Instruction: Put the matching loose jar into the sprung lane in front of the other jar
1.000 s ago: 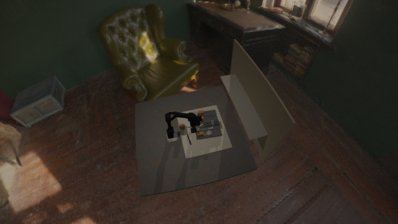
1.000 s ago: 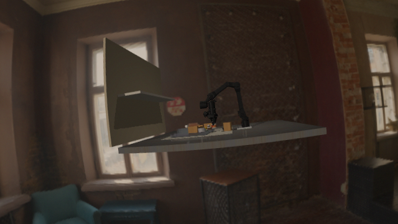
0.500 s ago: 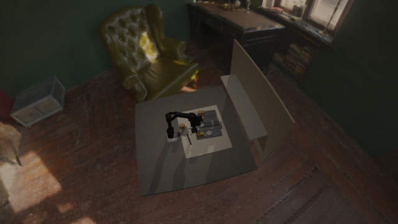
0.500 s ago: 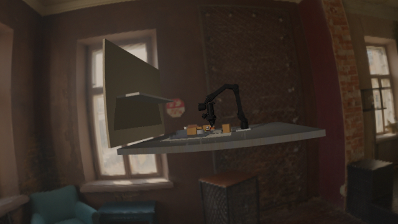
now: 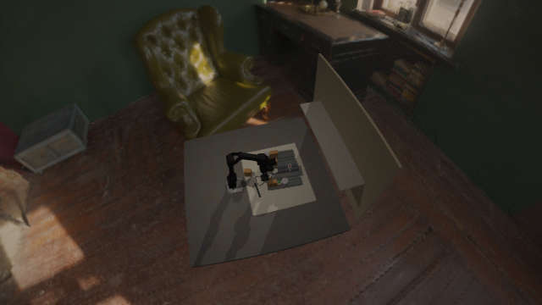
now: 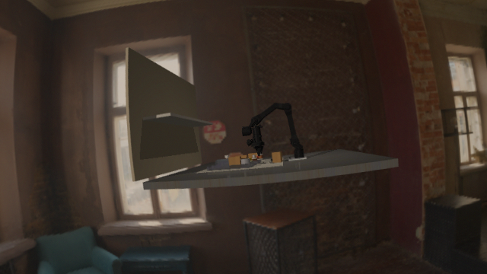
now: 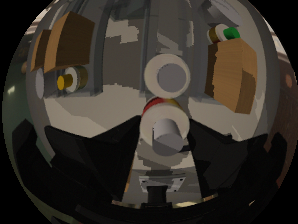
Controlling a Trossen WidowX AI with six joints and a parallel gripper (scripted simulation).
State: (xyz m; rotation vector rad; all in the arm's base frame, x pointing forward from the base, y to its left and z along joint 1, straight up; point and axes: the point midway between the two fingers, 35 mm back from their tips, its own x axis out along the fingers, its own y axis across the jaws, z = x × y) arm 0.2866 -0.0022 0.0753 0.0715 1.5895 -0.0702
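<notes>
Right now the dark rod is 9 cm to the right of my gripper tip, 8 cm behind it and 5 cm below it. Also, from my gripper tip: lane rack 19 cm ahead, 3 cm below, 1 cm to the left.
</notes>
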